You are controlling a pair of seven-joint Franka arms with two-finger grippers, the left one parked.
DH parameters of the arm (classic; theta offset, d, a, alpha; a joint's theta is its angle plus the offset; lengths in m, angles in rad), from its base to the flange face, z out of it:
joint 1: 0 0.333 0 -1.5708
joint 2: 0 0 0 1.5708
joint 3: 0 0.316 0.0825 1.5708
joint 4: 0 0 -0.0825 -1.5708
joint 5: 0 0.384 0 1.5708
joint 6: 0 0 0.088 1.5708
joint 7: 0 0.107 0 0
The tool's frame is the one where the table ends.
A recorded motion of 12 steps. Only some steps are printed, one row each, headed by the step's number.
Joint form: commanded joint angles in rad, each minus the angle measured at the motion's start. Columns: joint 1, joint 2, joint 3, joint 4, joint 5, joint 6, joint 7.
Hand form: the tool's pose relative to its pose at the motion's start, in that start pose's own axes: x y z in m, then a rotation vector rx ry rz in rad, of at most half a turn. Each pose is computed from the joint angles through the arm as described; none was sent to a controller.
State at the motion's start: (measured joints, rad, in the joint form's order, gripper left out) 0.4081 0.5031 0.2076 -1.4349 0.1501 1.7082 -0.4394
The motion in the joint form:
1: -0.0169 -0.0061 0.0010 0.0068 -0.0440 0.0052 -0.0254
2: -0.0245 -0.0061 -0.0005 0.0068 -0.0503 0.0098 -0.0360
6: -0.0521 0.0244 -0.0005 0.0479 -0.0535 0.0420 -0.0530
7: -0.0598 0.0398 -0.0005 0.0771 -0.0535 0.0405 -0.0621
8: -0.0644 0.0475 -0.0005 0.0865 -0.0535 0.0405 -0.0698
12: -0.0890 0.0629 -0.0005 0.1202 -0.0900 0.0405 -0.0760
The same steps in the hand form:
1: -0.0058 0.0118 -0.0102 -0.0460 0.0015 -0.0183
2: -0.0082 0.0177 -0.0120 -0.0533 0.0047 -0.0212
6: -0.0066 0.0417 -0.0203 -0.0686 0.0520 -0.0124
7: -0.0051 0.0491 -0.0259 -0.0714 0.0664 -0.0146
8: -0.0050 0.0535 -0.0263 -0.0710 0.0698 -0.0175
12: -0.0109 0.0737 -0.0369 -0.1076 0.0762 -0.0053

